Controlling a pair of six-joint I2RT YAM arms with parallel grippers.
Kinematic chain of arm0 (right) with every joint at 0, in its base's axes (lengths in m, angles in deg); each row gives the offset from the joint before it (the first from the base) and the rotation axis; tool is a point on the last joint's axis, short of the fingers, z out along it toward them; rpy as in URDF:
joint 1: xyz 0 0 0.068 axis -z
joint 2: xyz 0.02 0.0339 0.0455 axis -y
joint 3: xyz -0.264 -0.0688 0 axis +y
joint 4: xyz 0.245 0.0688 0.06 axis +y
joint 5: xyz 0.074 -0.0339 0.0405 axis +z
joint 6: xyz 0.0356 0 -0.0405 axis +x
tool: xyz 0 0 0 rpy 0 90 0
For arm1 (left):
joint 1: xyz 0 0 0.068 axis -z
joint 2: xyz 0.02 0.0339 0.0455 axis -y
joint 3: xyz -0.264 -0.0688 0 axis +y
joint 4: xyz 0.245 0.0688 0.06 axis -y
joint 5: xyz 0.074 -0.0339 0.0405 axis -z
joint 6: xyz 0.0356 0 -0.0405 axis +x
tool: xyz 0 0 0 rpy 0 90 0
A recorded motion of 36 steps. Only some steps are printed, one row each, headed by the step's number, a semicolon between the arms.
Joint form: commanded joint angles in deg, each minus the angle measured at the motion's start. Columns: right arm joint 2, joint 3, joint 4, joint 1, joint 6, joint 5; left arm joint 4, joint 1, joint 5, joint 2, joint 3, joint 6.
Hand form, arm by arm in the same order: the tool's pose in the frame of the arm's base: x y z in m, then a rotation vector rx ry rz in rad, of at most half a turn. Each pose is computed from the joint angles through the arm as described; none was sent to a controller.
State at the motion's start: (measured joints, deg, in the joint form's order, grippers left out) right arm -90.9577 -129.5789 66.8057 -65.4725 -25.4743 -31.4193; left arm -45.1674 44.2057 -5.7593 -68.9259 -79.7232 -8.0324
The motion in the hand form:
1: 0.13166 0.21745 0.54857 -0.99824 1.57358 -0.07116; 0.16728 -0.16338 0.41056 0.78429 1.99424 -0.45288
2: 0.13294 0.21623 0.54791 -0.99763 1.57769 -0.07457; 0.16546 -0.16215 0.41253 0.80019 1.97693 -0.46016
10: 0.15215 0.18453 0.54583 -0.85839 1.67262 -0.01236; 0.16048 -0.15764 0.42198 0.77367 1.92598 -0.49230
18: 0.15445 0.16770 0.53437 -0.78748 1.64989 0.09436; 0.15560 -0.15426 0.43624 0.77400 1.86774 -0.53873
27: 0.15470 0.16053 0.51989 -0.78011 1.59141 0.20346; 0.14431 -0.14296 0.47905 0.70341 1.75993 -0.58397
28: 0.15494 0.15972 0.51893 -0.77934 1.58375 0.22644; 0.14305 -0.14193 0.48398 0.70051 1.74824 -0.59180
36: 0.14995 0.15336 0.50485 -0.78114 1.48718 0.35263; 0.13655 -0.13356 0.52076 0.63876 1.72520 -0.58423
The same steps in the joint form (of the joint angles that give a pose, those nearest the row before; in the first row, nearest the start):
1: 2.95 0.34 -5.72 2.41 0.98 -0.60; 1.78 0.27 4.79 2.70 0.97 7.05
2: 3.12 0.64 -5.68 2.82 0.95 -0.40; 1.95 0.27 5.43 3.14 0.97 7.82
10: 6.84 4.61 -6.12 11.21 6.83 5.22; 3.64 0.27 5.86 4.66 0.77 7.27
18: 13.80 16.43 -15.12 15.00 9.39 11.02; 4.37 0.24 7.64 5.35 -1.13 7.37
27: 19.22 26.85 -24.19 17.23 10.22 17.62; 3.42 0.26 7.25 5.32 -9.40 6.01
28: 19.68 27.72 -25.14 17.62 10.63 18.92; 3.17 0.27 7.47 5.14 -10.54 5.93
36: 25.20 37.84 -35.24 18.93 11.67 25.99; -2.79 0.26 5.24 1.82 -22.16 4.62

